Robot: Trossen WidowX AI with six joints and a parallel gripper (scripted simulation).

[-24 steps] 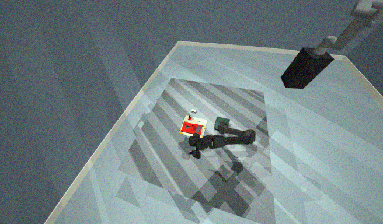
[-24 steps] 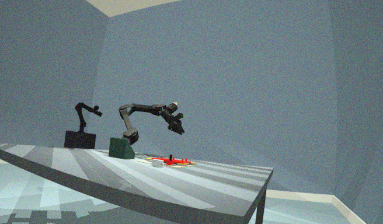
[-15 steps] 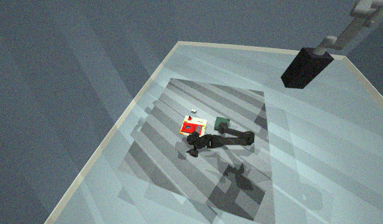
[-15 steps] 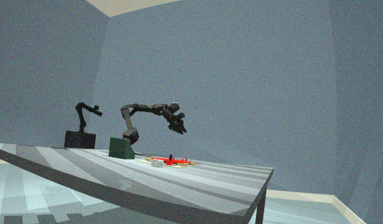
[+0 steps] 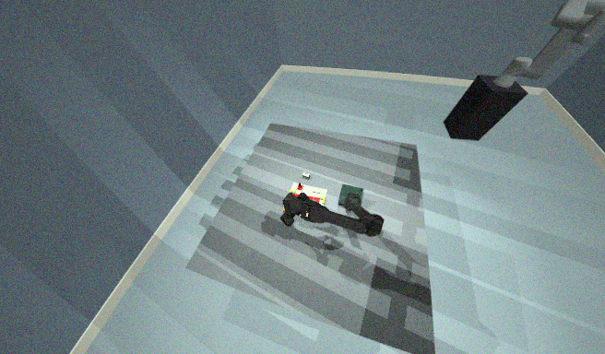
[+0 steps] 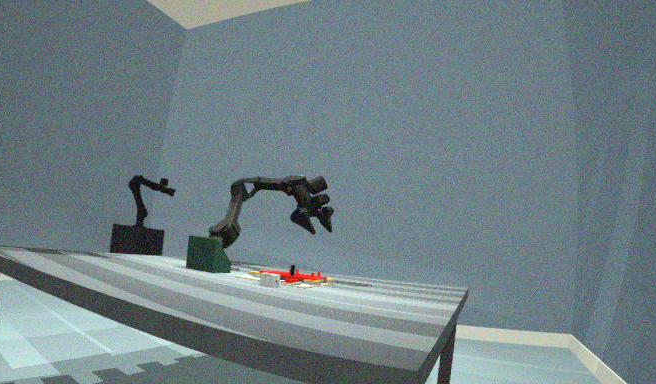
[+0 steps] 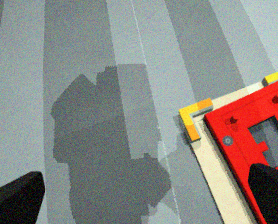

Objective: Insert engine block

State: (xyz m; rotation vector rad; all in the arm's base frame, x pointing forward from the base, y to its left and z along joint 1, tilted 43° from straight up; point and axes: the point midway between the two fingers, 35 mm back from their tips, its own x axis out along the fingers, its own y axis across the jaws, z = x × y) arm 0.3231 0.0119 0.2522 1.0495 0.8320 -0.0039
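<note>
Now: gripper tip 4 cm past the grey engine block, 35 cm to the left of it and 15 cm above it. Round my gripper tip: small dark post 1 cm behind, 24 cm to the right, 14 cm below.
</note>
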